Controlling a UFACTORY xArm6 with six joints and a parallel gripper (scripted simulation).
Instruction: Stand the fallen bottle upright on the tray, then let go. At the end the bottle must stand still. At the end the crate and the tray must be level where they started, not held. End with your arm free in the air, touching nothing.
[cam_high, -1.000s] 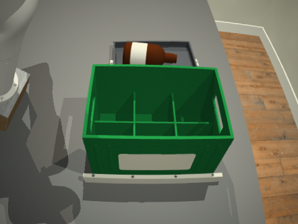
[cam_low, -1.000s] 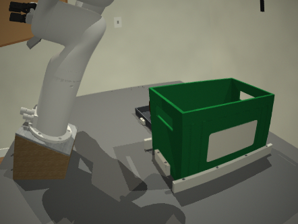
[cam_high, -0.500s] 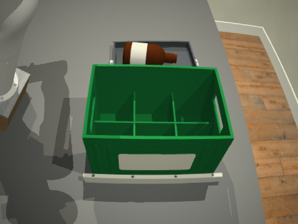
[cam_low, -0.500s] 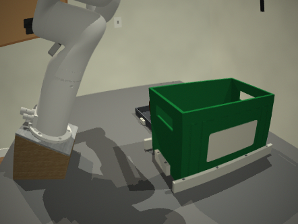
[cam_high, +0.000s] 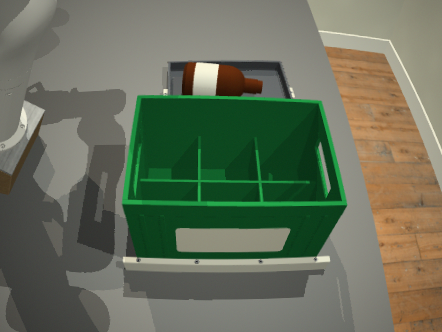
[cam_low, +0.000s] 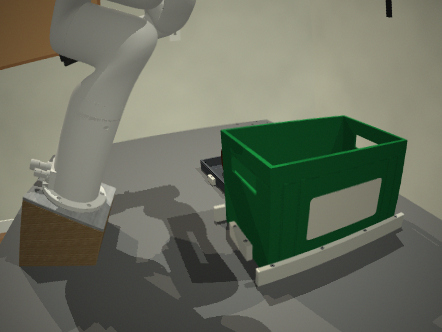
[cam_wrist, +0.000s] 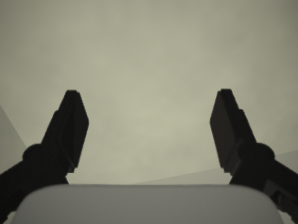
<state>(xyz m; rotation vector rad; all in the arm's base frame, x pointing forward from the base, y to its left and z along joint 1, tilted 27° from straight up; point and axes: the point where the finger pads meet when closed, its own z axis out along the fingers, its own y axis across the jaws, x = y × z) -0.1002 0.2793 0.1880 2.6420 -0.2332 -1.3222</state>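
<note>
Now: the brown bottle 42 cm ahead of my hand, 14 cm to the right of it and 31 cm below it. Round my hand: green crate: 38 cm ahead, 41 cm to the right, 27 cm below; dark grey tray: 44 cm ahead, 13 cm to the right, 34 cm below.
</note>
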